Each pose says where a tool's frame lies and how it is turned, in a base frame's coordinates. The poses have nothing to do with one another.
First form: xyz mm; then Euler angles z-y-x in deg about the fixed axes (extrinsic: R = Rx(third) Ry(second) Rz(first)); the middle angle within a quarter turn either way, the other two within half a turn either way.
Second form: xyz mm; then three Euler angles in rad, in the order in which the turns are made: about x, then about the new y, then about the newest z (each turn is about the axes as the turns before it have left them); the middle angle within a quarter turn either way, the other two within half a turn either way. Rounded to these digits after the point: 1 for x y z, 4 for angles.
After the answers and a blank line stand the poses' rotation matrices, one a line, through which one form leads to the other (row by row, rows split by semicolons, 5 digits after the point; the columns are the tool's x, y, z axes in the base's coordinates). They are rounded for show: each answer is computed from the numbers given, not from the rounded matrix.
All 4 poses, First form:
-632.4, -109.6, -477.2, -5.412, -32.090, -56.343
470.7, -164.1, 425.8, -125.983, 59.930, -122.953
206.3, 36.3, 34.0, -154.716, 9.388, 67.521
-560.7, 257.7, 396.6, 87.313, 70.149, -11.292
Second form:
-632.4, -109.6, -477.2, -0.9834, -0.5601, -0.0945
470.7, -164.1, 425.8, -2.1459, 1.0460, -2.1988
206.3, 36.3, 34.0, 1.1785, 0.1639, -2.7003
-560.7, 257.7, 396.6, -0.1971, 1.2243, 1.5239

0.84344 0.07991 -0.53125; 0.38795 0.59346 0.70520; 0.37162 -0.80089 0.46954
-0.29439 0.40545 0.86541; 0.86683 -0.26803 0.42045; 0.40242 0.87394 -0.27255
-0.89209 0.42138 0.16312; -0.29959 -0.28134 -0.91164; -0.33826 -0.86214 0.37722
0.01592 -0.33920 0.94058; 0.97093 0.22994 0.06649; -0.23883 0.91218 0.33300

